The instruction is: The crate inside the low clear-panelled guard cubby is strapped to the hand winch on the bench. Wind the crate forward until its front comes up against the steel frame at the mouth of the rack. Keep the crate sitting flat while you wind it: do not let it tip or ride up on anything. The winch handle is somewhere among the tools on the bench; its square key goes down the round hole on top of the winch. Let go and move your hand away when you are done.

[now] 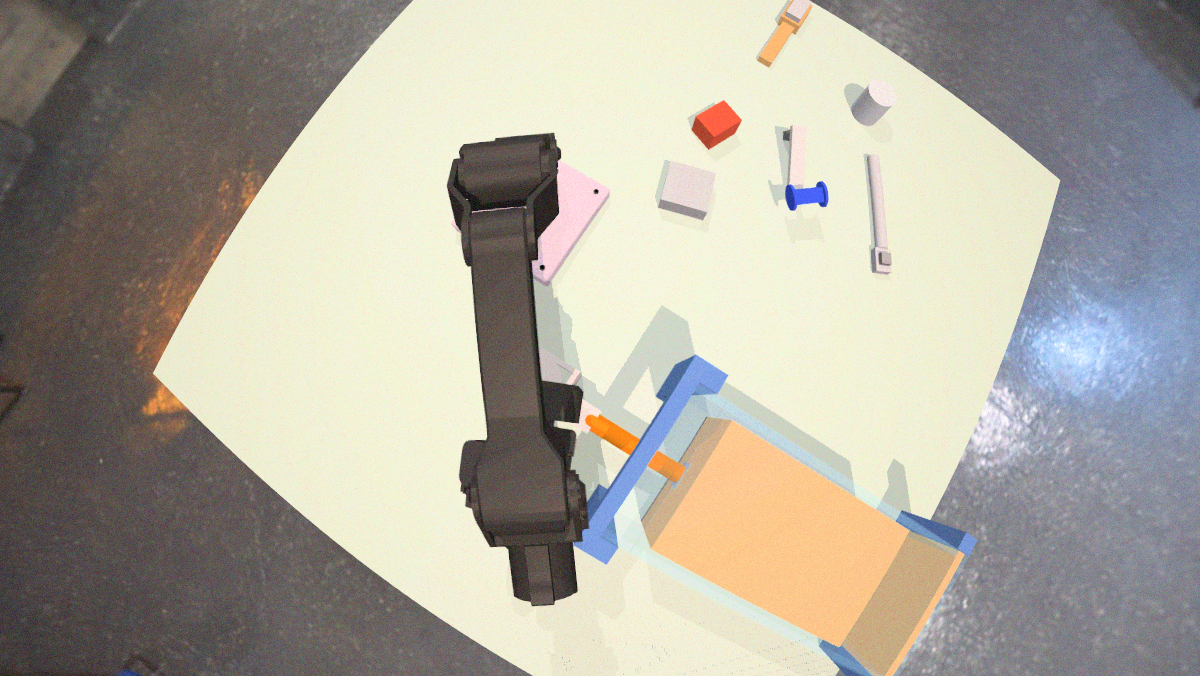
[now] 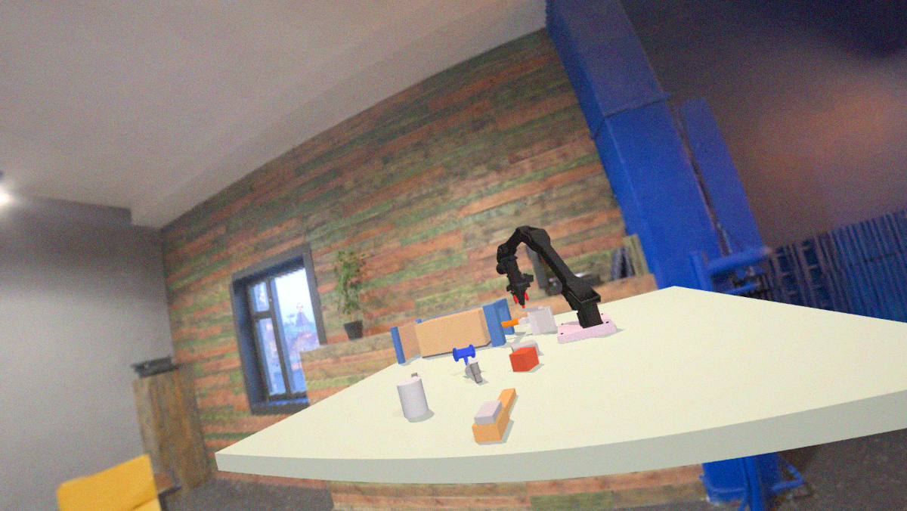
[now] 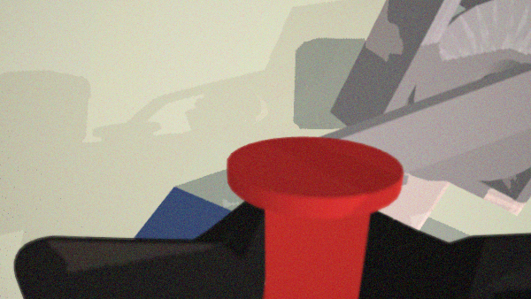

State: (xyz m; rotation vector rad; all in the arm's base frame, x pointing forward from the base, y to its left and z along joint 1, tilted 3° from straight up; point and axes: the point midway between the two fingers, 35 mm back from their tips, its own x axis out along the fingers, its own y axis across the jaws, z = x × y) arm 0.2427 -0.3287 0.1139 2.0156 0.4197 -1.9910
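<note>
Right now the blue steel frame is 9 cm ahead of my gripper tip, 7 cm to the left of it and 1 cm below it. Round my gripper tip: crank handle with red knob (3 cm to the left, 3 cm behind, 1 cm below); clear-panelled guard cubby (33 cm ahead, 6 cm to the left); grey winch (9 cm behind, 8 cm below, 6 cm to the left).
</note>
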